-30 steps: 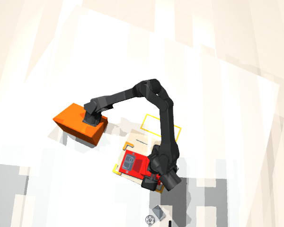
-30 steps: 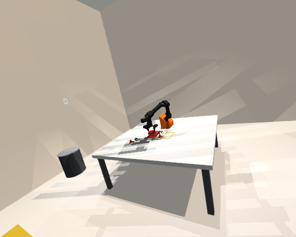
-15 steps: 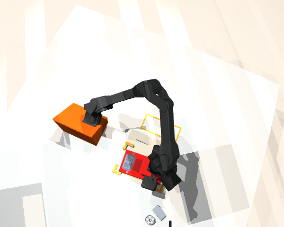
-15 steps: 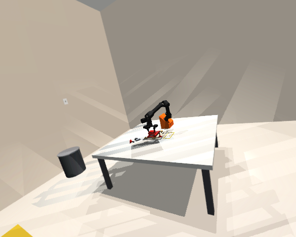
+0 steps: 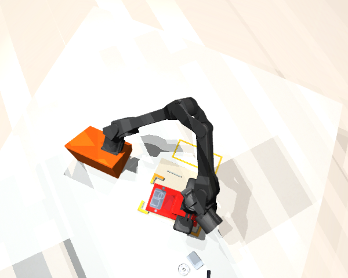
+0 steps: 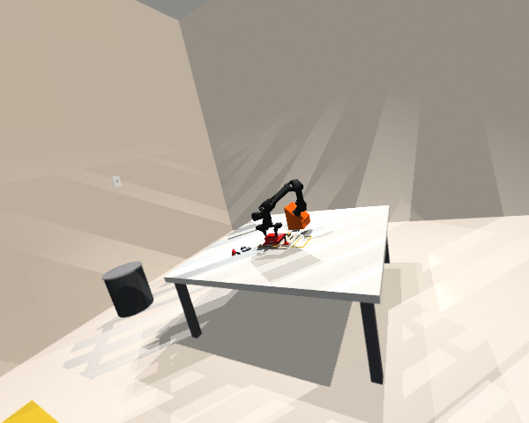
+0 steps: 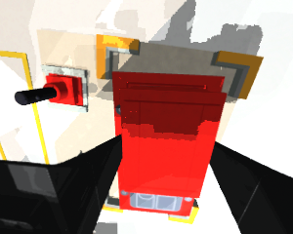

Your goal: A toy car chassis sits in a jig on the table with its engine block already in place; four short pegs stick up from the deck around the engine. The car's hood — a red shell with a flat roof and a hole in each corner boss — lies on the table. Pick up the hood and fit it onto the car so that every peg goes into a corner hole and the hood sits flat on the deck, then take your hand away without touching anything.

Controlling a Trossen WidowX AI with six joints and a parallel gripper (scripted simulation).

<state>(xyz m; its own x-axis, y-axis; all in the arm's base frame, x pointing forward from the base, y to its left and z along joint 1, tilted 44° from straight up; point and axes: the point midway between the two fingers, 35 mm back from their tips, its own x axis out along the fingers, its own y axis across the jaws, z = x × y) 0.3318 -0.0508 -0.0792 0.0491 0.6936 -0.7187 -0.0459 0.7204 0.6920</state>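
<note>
My gripper tip is 1 cm below the red hood. From my gripper tip the other things lie so: grey engine block 3 cm below, 1 cm to the left.
</note>
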